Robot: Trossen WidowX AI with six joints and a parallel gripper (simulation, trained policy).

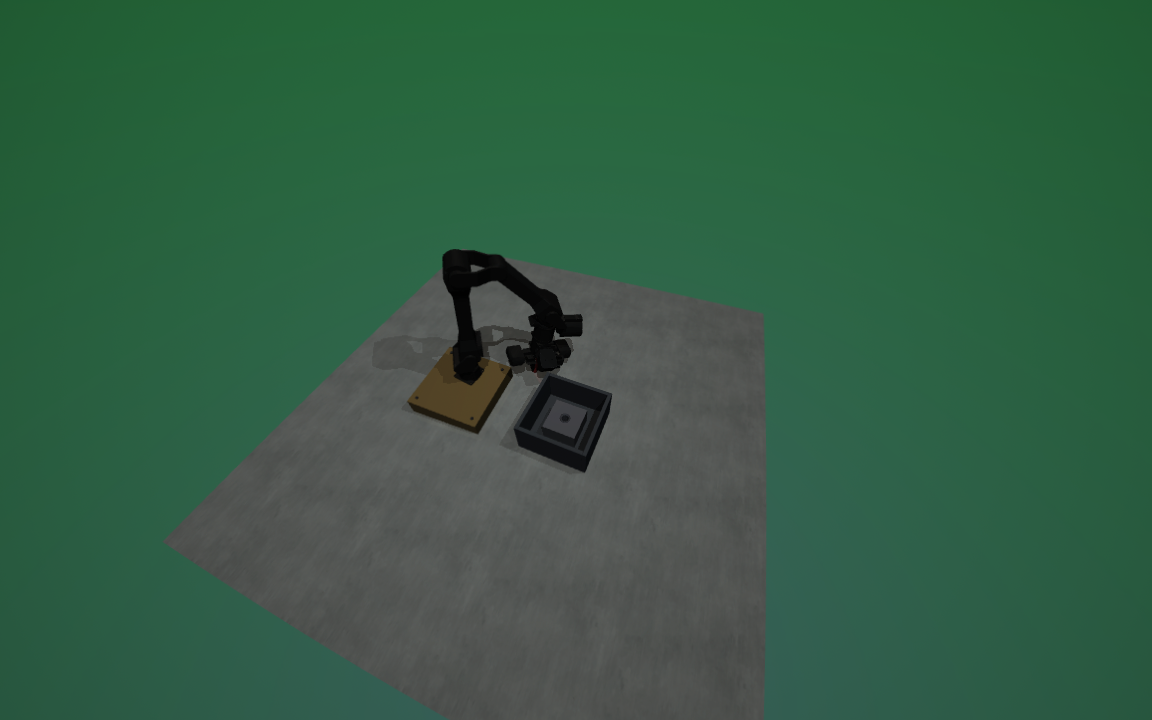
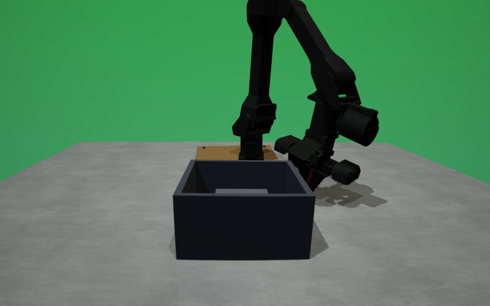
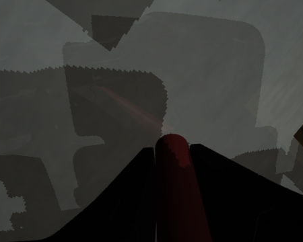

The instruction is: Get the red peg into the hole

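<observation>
Now: gripper tip 1 cm short of the red peg, 1 cm to the right of it and 3 cm below it. Also, from my gripper tip: grey plate (18 cm ahead, 14 cm to the right, 4 cm above); dark box (18 cm ahead, 14 cm to the right, 2 cm above).
</observation>
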